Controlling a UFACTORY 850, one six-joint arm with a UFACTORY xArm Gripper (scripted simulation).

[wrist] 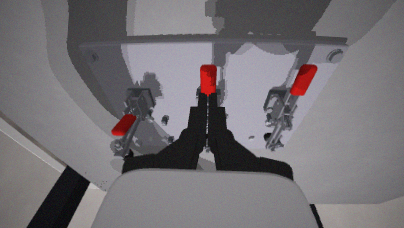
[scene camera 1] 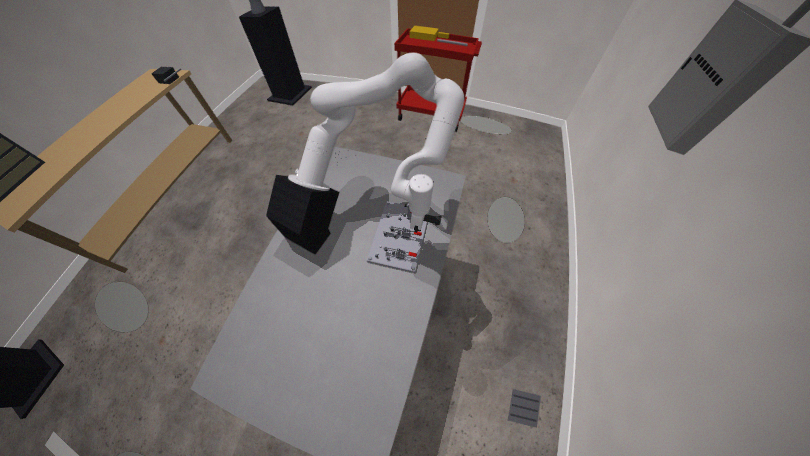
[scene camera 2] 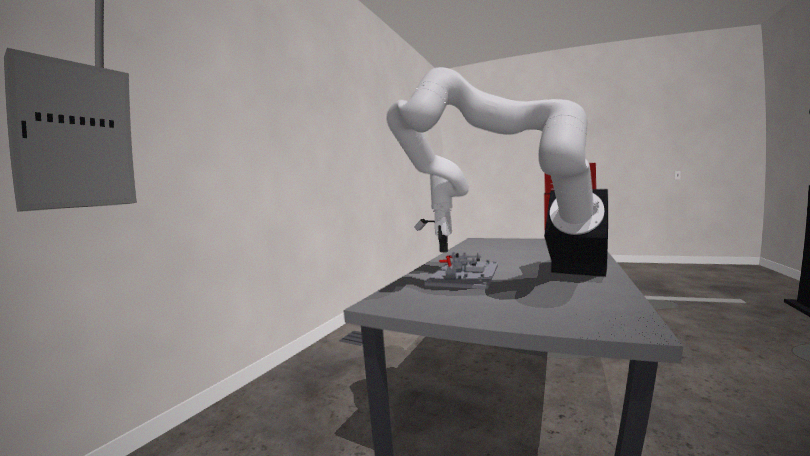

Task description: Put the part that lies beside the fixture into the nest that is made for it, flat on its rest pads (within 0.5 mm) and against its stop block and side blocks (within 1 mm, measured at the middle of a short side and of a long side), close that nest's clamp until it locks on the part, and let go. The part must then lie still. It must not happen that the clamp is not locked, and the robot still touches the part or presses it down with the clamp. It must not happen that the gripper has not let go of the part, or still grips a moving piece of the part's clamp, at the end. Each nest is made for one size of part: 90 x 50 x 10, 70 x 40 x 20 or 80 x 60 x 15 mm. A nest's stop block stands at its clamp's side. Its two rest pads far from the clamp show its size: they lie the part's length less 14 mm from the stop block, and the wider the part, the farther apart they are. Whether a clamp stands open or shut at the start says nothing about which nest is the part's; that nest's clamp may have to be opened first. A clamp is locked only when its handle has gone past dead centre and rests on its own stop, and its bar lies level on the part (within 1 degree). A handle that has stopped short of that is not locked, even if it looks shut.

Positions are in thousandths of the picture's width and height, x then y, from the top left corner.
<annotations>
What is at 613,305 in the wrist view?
A light grey fixture plate.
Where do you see a light grey fixture plate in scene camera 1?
510,536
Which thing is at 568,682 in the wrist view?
My gripper.
</annotations>
